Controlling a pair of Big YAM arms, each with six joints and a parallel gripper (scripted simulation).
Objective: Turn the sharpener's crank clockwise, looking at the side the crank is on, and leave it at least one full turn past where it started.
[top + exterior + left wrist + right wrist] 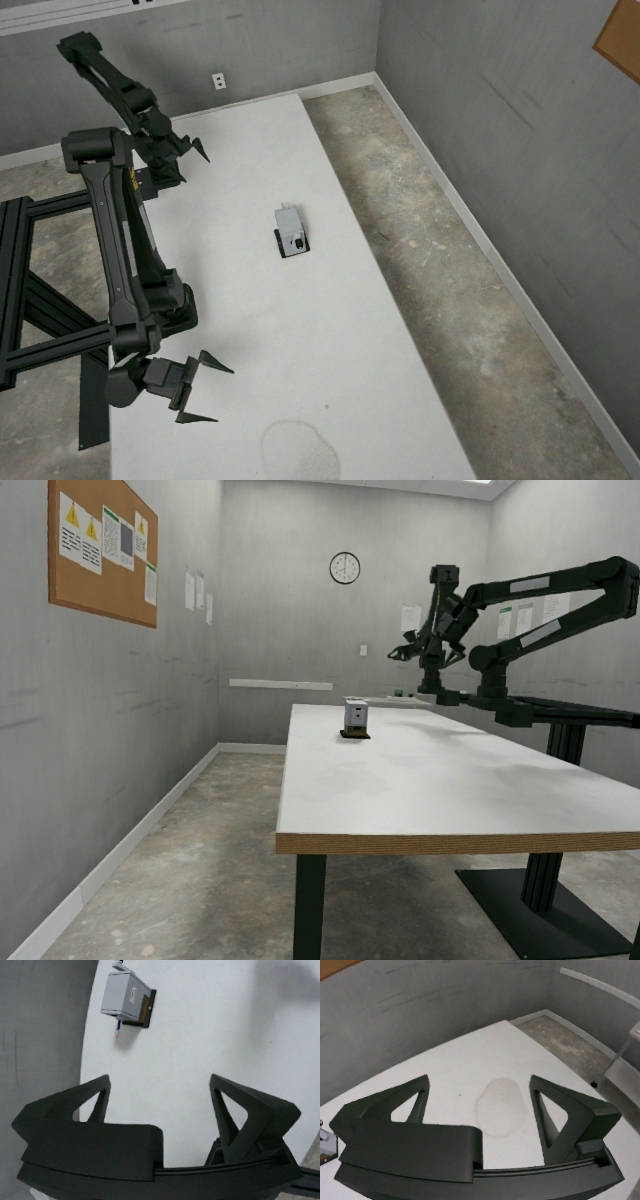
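Note:
My right gripper is now 260 mm short of the black knob, 450 mm to the right of it and 200 mm above it.

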